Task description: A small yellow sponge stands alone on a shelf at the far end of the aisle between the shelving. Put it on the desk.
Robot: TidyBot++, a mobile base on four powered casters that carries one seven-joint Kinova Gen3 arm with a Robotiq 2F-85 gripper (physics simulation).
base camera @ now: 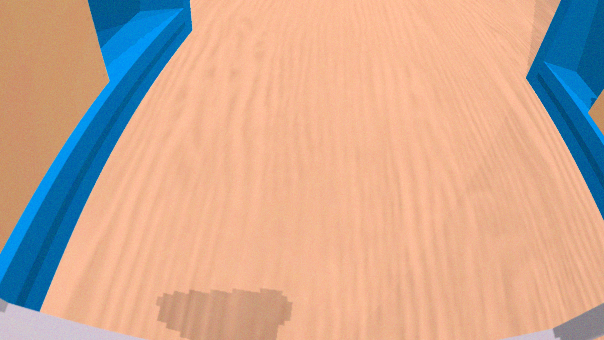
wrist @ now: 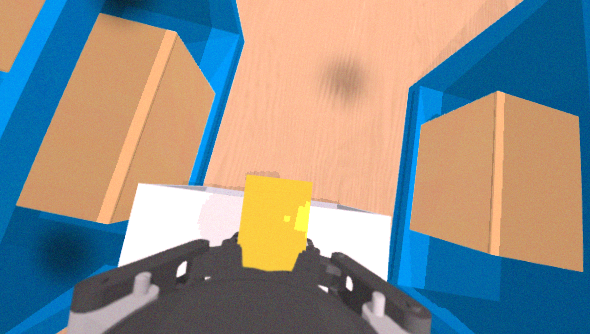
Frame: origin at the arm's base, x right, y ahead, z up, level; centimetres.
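Where they show: gripper, fingertip midpoint: (wrist: 273,239).
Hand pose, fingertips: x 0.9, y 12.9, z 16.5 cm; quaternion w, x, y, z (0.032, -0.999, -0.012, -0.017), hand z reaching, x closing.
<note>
Things, the pixels of their top centre, and the offset from my fingertips. "spot": a spot on its surface instead. Level surfaces: height alone.
- yellow sponge, middle of its top: (wrist: 272,253) dx -0.1, dy +0.6, dz +5.2 cm
- Blue shelving, surface spot: (base camera: 95,145) spot: dx -27.7, dy +27.1, dz -52.0 cm
- box, middle of its top: (wrist: 75,103) dx -45.1, dy +16.4, dz -21.5 cm
- wooden floor, its level: dz -56.2 cm
The yellow sponge (wrist: 276,220) is held between the two fingertips in the wrist view, above the white top of the robot's base. My gripper (wrist: 273,239) is shut on the sponge, one dark finger on each side of it. The gripper and the sponge do not show in the base camera view. The desk does not show in either view.
Blue shelving (base camera: 95,145) (wrist: 220,110) runs along the left and more blue shelving (base camera: 565,120) (wrist: 404,165) along the right. Cardboard boxes stand on both sides, one box (wrist: 95,120) at left and one (wrist: 455,180) at right. The wooden floor (base camera: 325,150) (wrist: 310,100) lies between them.
</note>
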